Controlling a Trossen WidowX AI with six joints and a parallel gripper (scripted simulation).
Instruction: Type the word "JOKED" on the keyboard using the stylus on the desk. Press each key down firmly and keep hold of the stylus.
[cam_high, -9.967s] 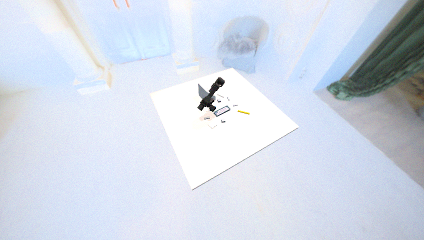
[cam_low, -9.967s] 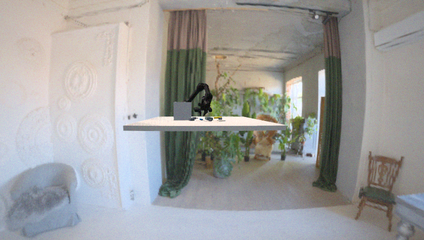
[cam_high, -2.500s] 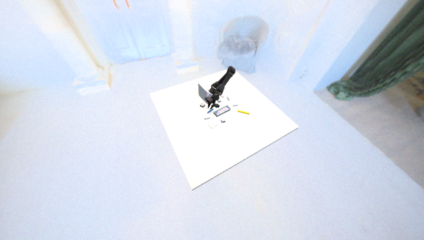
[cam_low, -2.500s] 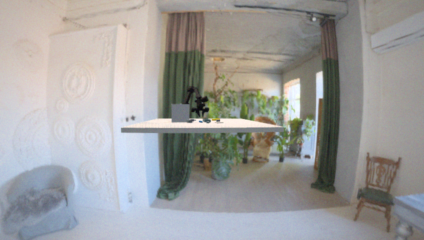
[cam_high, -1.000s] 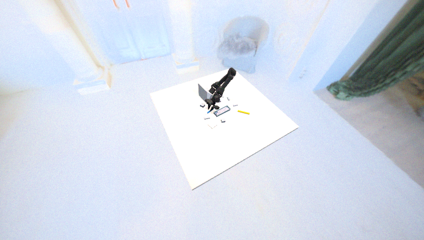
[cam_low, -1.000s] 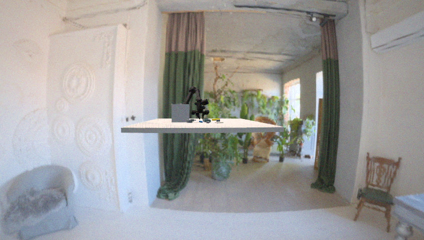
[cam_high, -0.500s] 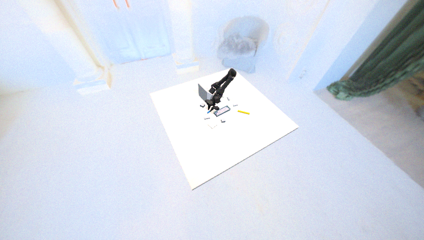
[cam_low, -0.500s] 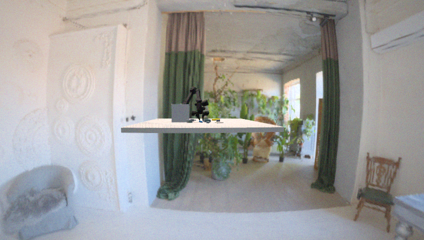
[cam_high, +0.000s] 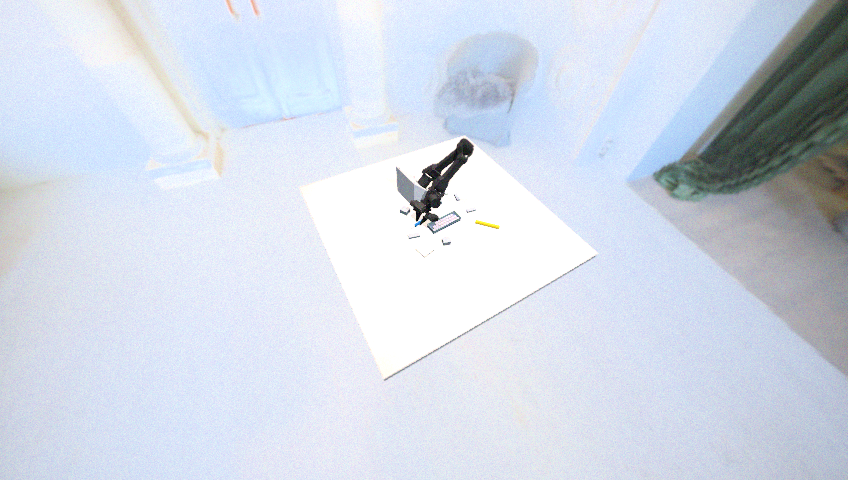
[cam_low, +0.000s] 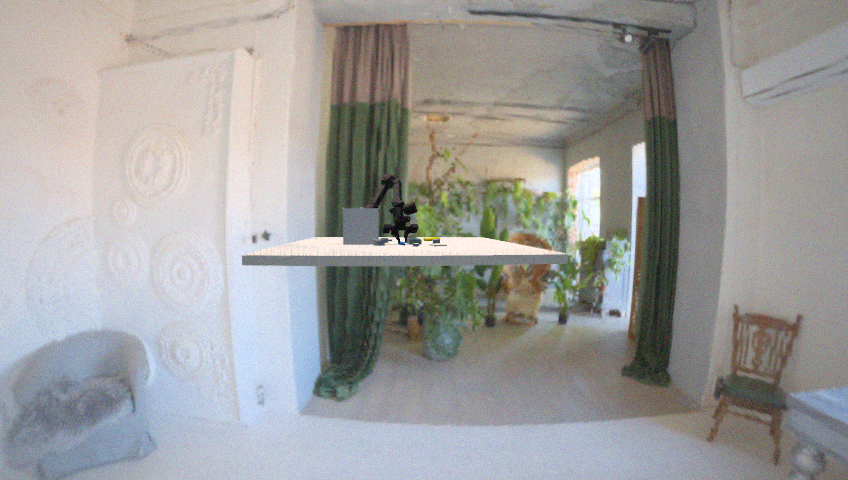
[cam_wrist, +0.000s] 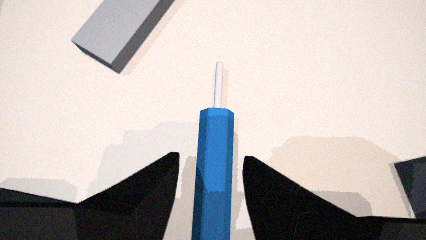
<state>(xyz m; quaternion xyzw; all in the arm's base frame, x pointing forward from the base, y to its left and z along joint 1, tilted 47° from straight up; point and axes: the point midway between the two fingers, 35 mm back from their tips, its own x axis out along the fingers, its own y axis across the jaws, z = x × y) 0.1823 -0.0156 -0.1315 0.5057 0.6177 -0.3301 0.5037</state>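
Now: gripper tip 1 cm to the left of the blue stylus. From my gripper tip the other things lie so: J key: 7 cm ahead, 7 cm to the left; yellow stick: 19 cm ahead, 35 cm to the left; beige pad: 18 cm ahead, 6 cm to the right, 1 cm below.
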